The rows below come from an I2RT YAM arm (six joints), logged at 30 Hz.
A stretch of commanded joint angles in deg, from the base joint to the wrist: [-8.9 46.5 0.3 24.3 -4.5 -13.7]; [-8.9 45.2 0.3 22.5 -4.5 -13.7]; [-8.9 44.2 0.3 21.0 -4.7 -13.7]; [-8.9 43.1 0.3 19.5 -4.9 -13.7]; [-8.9 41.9 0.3 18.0 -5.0 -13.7]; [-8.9 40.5 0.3 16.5 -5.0 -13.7]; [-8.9 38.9 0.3 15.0 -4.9 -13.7]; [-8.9 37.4 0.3 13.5 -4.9 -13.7]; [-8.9 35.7 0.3 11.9 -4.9 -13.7]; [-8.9 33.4 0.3 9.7 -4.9 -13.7]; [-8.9 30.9 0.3 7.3 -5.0 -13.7]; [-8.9 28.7 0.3 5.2 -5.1 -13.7]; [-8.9 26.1 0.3 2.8 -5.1 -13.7]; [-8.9 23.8 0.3 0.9 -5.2 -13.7]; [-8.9 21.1 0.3 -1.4 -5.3 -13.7]
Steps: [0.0 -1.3 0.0 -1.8 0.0 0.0]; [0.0 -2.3 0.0 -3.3 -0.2 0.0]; [0.0 -3.4 0.0 -4.8 -0.4 0.0]; [0.0 -4.6 0.0 -6.3 -0.5 0.0]; [0.0 -6.0 0.0 -7.8 -0.5 0.0]; [0.0 -7.6 0.0 -9.3 -0.4 0.0]; [0.0 -9.1 0.0 -10.8 -0.4 0.0]; [0.0 -10.8 0.0 -12.4 -0.4 0.0]; [0.0 -13.1 0.0 -14.6 -0.4 0.0]; [0.0 -15.6 0.0 -17.0 -0.5 0.0]; [0.0 -17.8 0.0 -19.1 -0.6 0.0]; [0.0 -20.4 0.0 -21.5 -0.6 0.0]; [0.0 -22.7 0.0 -23.4 -0.7 0.0]; [0.0 -25.4 0.0 -25.7 -0.8 0.0]
